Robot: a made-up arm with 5 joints. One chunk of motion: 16 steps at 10 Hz.
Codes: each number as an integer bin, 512 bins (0 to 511) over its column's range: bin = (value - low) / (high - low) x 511, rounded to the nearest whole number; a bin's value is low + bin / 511 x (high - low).
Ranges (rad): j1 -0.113..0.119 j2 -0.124..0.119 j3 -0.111..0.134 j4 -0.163..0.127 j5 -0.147..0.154
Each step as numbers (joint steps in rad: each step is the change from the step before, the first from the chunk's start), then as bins.
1 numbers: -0.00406 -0.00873 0.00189 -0.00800 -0.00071
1 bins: 240 242 235 273 248
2 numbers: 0.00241 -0.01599 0.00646 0.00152 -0.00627
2 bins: 254 227 245 290 239
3 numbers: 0.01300 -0.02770 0.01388 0.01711 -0.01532
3 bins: 278 203 260 317 224
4 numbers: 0.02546 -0.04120 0.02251 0.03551 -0.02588
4 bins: 305 174 278 350 206
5 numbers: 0.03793 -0.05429 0.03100 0.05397 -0.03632
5 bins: 332 147 296 382 188
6 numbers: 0.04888 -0.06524 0.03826 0.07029 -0.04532
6 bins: 357 124 311 411 173
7 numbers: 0.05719 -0.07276 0.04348 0.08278 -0.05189
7 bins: 375 108 322 433 161
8 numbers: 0.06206 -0.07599 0.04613 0.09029 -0.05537
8 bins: 386 101 328 446 156
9 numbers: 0.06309 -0.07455 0.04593 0.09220 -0.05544
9 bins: 388 104 327 450 155
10 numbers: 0.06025 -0.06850 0.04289 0.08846 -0.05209
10 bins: 382 117 321 443 161
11 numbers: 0.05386 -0.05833 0.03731 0.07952 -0.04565
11 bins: 368 138 309 427 172
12 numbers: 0.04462 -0.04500 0.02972 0.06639 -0.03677
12 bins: 347 166 294 404 187
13 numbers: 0.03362 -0.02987 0.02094 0.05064 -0.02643
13 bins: 323 198 275 376 205
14 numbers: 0.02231 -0.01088 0.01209 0.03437 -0.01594
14 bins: 298 238 257 348 222
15 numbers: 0.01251 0.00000 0.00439 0.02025 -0.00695
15 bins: 276 261 241 323 238
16 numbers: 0.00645 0.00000 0.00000 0.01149 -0.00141
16 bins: 263 261 232 307 247
